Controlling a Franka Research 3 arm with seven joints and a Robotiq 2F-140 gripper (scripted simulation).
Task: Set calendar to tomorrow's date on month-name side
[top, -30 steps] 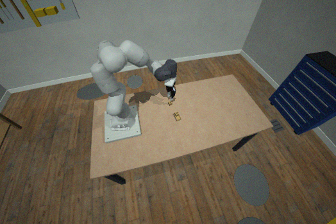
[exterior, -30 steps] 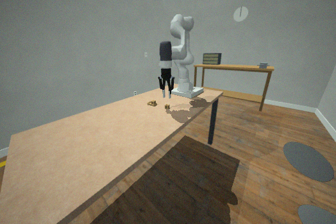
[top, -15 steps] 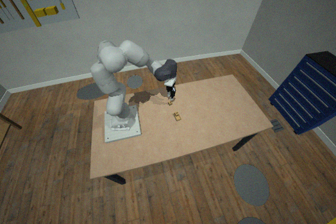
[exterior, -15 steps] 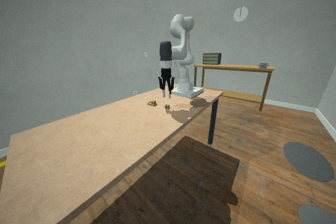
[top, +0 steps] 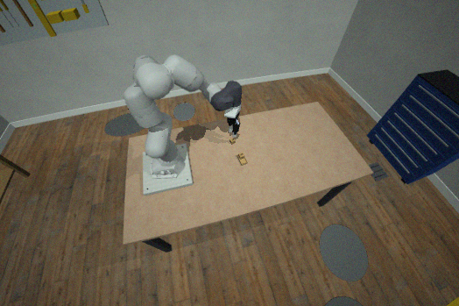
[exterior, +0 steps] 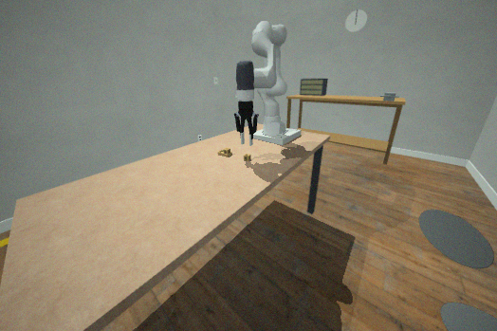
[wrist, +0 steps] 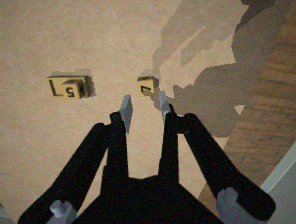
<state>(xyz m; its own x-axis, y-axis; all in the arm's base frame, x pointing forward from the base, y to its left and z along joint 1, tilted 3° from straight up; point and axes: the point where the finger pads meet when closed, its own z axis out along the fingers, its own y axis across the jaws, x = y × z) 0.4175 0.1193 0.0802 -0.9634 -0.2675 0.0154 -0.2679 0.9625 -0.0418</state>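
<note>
The wooden digit cube is 11 cm below my hand. Round my hand: wooden tray 3 cm ahead, 16 cm to the right, 11 cm below.
</note>
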